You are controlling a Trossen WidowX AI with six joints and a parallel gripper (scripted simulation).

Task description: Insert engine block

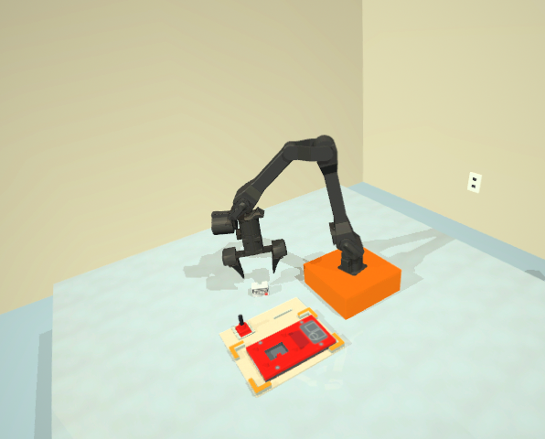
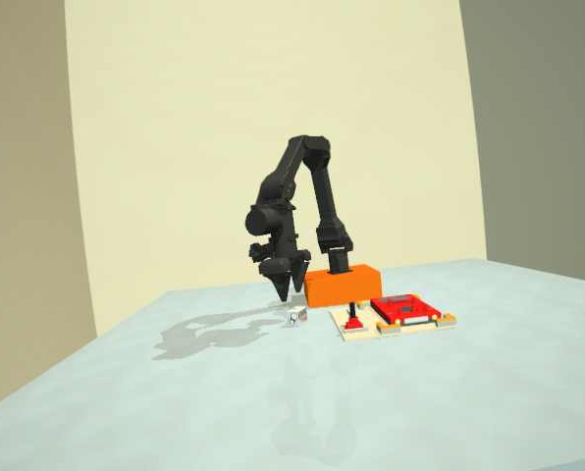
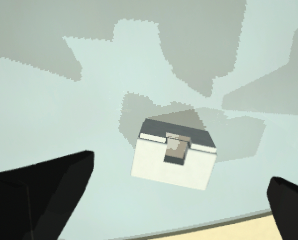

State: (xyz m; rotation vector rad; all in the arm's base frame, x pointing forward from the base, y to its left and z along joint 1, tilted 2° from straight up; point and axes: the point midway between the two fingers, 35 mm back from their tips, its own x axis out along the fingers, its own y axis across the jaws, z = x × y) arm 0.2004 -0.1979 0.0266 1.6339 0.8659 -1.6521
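Now: the engine block 10 mm ahead of my gripper tip and 40 mm below it. The rest, counted from my gripper tip: black post: 140 mm ahead, 100 mm to the left, 30 mm below.
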